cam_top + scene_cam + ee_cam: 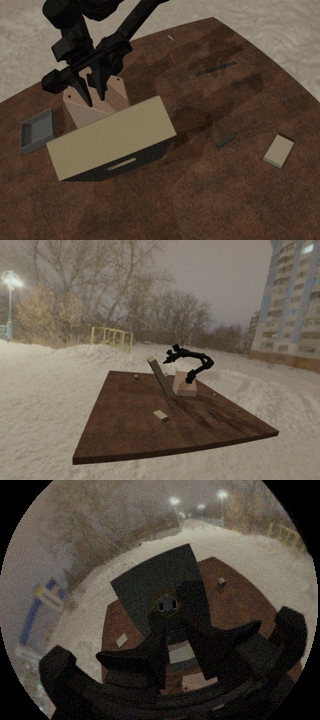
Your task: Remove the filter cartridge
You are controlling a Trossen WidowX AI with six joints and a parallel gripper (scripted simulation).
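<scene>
The round filter cartridge is 6 cm ahead of my gripper tip and 4 cm below it. Round my gripper tip: beige block 7 cm ahead, 38 cm to the left, 29 cm below; then short dark bar 4 cm behind, 26 cm to the left, 29 cm below; then service panel 1 cm ahead, 12 cm below.
</scene>
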